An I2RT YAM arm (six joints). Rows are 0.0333 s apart.
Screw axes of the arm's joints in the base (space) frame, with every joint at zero. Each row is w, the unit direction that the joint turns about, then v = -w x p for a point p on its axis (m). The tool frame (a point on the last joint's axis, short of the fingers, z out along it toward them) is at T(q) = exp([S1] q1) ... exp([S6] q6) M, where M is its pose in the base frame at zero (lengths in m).
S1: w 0 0 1 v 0 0 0
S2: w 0 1 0 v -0.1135 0 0.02
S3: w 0 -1 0 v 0.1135 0 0.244
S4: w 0 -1 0 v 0.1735 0 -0.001
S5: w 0 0 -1 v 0 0.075 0
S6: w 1 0 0 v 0 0.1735 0
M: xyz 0.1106 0 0.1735 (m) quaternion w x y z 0.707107 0 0.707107 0
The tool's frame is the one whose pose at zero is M.
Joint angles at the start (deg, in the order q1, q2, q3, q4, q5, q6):
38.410, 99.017, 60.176, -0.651, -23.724, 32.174
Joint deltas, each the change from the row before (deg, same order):
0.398, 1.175, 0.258, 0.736, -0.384, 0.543
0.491, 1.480, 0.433, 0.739, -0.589, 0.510
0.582, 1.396, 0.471, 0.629, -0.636, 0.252
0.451, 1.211, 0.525, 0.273, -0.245, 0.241
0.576, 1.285, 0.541, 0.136, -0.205, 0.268
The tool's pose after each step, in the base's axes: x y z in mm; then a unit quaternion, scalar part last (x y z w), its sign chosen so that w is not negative. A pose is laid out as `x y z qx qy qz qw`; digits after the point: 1 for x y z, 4 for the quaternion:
283.4 246.6 194.8 -0.1357 0.8792 0.3964 0.2270
284.3 251.9 189.0 -0.1372 0.8792 0.4005 0.2184
284.5 257.6 183.7 -0.1415 0.8787 0.4046 0.2101
285.0 262.1 179.2 -0.1433 0.8795 0.4056 0.2036
284.8 267.3 174.0 -0.1454 0.8809 0.4058 0.1955

